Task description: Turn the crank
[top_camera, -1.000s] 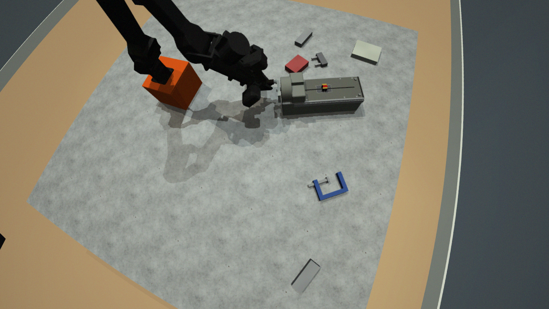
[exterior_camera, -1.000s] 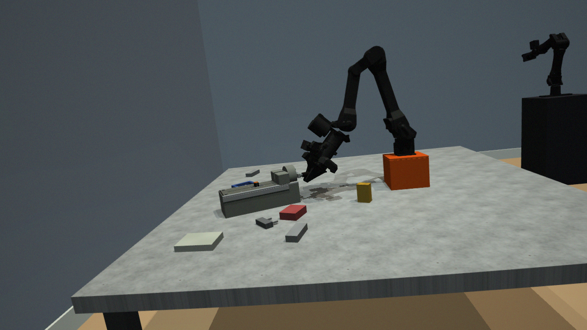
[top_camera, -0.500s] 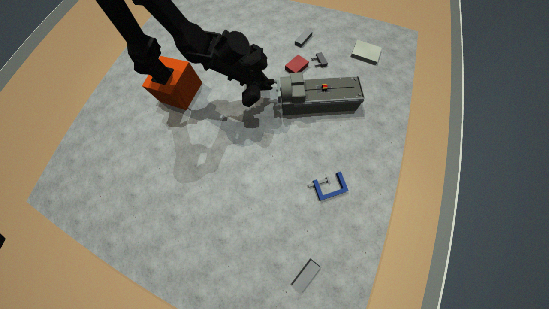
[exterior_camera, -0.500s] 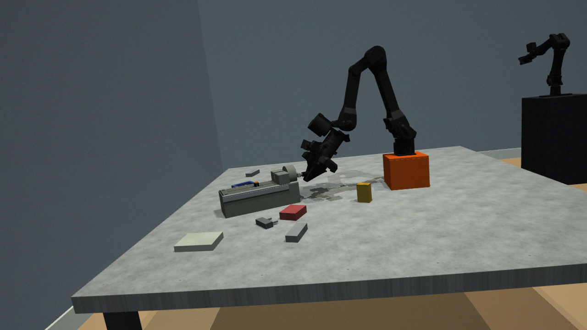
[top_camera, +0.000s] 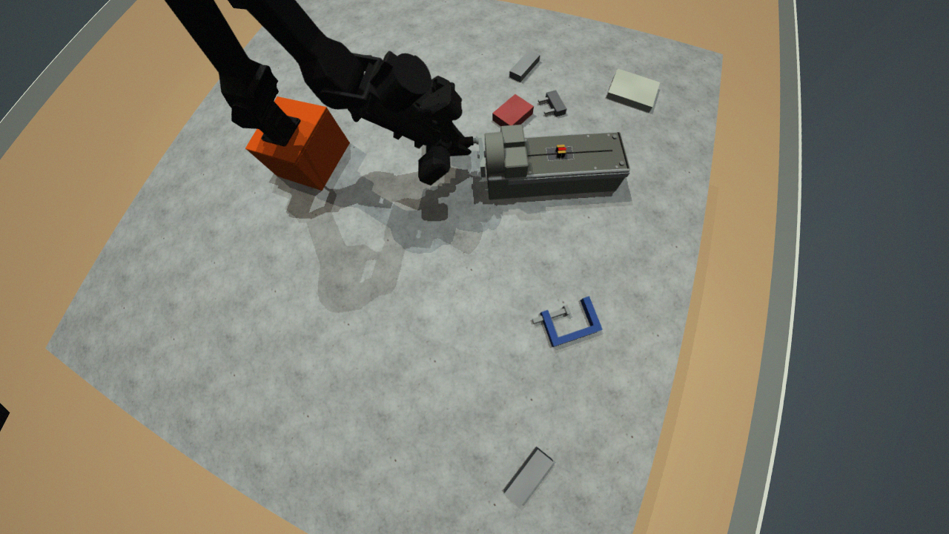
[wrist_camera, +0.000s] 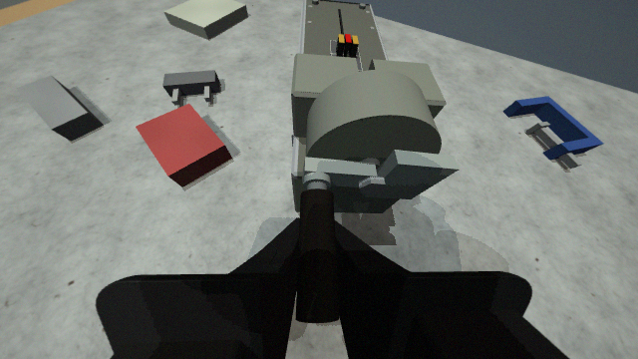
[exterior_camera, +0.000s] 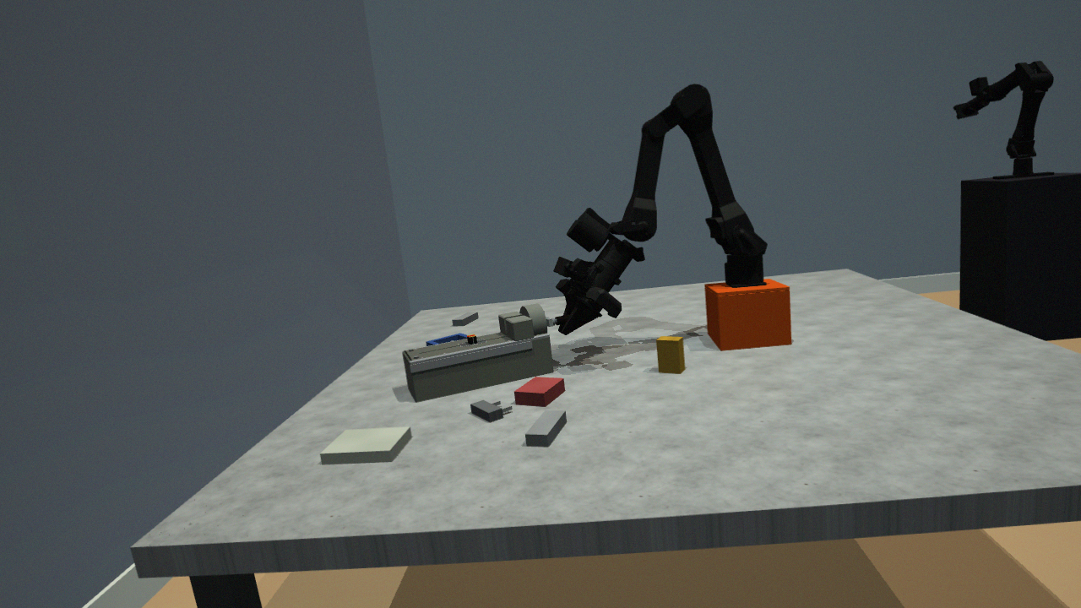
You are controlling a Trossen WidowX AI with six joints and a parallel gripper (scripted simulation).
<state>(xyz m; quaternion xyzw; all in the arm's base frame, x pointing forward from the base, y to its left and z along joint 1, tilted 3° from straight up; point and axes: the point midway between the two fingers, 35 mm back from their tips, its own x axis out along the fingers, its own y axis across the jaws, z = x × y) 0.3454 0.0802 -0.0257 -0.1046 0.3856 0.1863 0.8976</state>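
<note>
The black crank handle lies 10 mm behind my gripper tip, 10 mm to the right of it and 20 mm above it. Also, from my gripper tip: red pointer (170 mm ahead, 40 mm to the left, 10 mm above); then yellow block (190 mm behind, 80 mm to the left, 40 mm below); then red block (40 mm ahead, 160 mm to the left, 60 mm below).
</note>
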